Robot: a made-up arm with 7 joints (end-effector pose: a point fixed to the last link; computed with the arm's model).
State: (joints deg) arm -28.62 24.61 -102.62 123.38 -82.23 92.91 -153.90
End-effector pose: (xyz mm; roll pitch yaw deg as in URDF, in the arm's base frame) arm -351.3 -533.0 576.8 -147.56 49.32 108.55
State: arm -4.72 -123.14 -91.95 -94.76 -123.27 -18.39 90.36
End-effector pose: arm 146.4 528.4 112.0 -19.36 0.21 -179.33
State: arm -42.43 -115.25 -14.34 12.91 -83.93 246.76 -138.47
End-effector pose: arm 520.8 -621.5 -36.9 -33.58 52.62 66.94
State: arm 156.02 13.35 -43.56 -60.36 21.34 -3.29 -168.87
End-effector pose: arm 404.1 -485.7 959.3 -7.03 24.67 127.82
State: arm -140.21 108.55 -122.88 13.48 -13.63 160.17 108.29
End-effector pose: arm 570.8 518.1 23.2 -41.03 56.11 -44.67
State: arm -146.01 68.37 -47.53 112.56 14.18 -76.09 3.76
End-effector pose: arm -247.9 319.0 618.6 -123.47 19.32 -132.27
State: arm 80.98 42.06 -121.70 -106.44 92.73 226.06 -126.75
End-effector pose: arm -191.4 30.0 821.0 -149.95 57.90 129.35
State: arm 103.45 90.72 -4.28 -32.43 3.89 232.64 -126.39
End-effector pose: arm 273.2 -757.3 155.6 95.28 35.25 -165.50
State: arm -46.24 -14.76 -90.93 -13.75 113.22 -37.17 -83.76
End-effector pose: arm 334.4 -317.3 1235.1 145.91 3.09 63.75
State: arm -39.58 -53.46 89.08 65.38 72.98 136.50 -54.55
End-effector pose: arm 607.6 -13.9 570.4 -106.84 -15.97 -91.61
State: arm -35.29 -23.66 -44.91 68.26 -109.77 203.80 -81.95
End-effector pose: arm 308.4 -493.1 838.4 153.84 50.56 -172.76
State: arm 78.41 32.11 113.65 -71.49 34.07 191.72 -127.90
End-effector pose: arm 296.7 -241.1 875.6 -117.67 23.70 -13.27
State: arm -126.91 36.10 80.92 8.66 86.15 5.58 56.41
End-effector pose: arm 514.3 413.7 1127.8 -124.97 -29.12 -33.96
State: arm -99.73 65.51 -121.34 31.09 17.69 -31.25 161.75
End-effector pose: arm -240.4 966.4 467.2 111.58 11.90 -37.62
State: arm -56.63 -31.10 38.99 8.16 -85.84 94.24 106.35
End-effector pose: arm 234.7 -252.9 1212.9 -27.77 -22.89 -168.79
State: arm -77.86 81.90 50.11 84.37 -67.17 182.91 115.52
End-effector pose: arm 136.0 601.8 608.9 150.73 -36.44 98.31
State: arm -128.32 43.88 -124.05 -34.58 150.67 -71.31 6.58
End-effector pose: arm 248.0 146.9 1166.7 145.28 -30.84 -103.75
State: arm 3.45 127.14 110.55 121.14 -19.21 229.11 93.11
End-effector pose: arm -133.1 305.7 148.2 -134.49 -26.96 146.76
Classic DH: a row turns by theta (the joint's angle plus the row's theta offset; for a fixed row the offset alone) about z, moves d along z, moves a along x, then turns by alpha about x. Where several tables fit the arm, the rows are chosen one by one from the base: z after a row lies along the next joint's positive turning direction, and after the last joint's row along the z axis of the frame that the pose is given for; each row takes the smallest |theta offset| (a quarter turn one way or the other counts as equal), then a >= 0, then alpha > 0; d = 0 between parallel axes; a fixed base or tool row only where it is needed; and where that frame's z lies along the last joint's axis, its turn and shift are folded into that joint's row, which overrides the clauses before.
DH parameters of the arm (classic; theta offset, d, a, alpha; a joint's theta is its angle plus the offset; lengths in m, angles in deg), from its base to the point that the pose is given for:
joint 1: 0 0.3083 0 90
joint 2: 0 0.0552 0 -90
joint 3: 0 0.4117 0.0215 -90
joint 4: 0 0.071 -0.031 90
joint 5: 0 0.5124 0 90
joint 6: 90 0.1227 0.135 90
joint 7: 0 0.0184 0 0

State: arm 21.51 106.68 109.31 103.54 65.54 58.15 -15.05
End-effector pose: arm -371.0 425.2 120.3 125.47 -14.58 145.10
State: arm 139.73 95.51 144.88 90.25 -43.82 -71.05 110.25
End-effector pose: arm 65.9 -524.0 -126.1 -17.28 -15.14 -58.74
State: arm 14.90 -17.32 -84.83 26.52 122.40 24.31 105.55
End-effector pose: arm 512.3 -315.3 1169.4 -60.51 46.56 -32.81
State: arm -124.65 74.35 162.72 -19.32 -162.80 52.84 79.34
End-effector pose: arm 277.4 944.2 658.3 18.10 5.85 140.36
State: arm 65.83 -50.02 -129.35 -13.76 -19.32 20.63 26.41
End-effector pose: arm 218.0 837.8 869.4 13.95 -19.58 112.76
